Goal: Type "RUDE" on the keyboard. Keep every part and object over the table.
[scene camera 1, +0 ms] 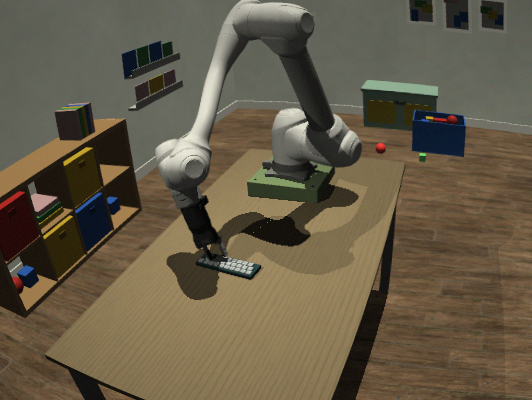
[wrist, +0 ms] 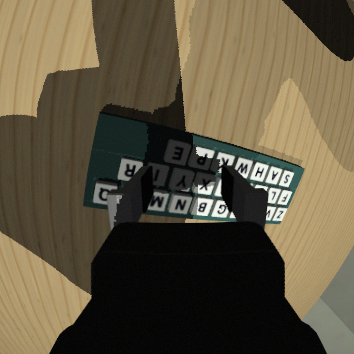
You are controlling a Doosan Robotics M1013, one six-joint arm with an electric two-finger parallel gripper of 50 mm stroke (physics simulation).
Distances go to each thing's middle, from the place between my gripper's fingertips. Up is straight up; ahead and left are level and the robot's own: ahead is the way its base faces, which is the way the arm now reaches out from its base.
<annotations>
I see my gripper 3 cm to the right of the keyboard (scene camera 1: pixel 227 265), 2 cm above it and 1 cm short of it.
</annotations>
